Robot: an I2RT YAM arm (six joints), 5 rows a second.
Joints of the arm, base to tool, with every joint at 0 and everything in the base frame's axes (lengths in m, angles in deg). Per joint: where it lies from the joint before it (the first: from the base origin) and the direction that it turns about. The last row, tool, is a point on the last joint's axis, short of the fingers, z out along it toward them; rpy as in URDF.
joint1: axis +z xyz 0 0 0.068
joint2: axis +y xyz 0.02 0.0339 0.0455
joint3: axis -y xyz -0.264 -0.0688 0
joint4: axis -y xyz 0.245 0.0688 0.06
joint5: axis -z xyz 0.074 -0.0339 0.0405
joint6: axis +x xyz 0.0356 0 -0.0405
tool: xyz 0 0 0 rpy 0 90 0
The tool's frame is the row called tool.
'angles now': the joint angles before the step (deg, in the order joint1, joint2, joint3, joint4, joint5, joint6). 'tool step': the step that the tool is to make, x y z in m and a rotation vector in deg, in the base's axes. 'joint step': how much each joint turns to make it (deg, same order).
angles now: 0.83, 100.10, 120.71, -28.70, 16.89, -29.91
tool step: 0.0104, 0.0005, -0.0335, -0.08, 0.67, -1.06
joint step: 0.16, -1.88, -10.70, 8.11, 1.21, 0.12
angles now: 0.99, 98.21, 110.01, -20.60, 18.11, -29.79
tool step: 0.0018, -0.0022, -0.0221, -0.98, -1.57, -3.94
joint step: 0.02, -1.90, -8.42, 8.23, 4.06, -0.48
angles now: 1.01, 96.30, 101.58, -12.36, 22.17, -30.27
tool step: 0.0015, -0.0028, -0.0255, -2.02, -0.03, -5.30
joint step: 0.04, -1.09, -7.55, 7.09, 5.54, -1.52
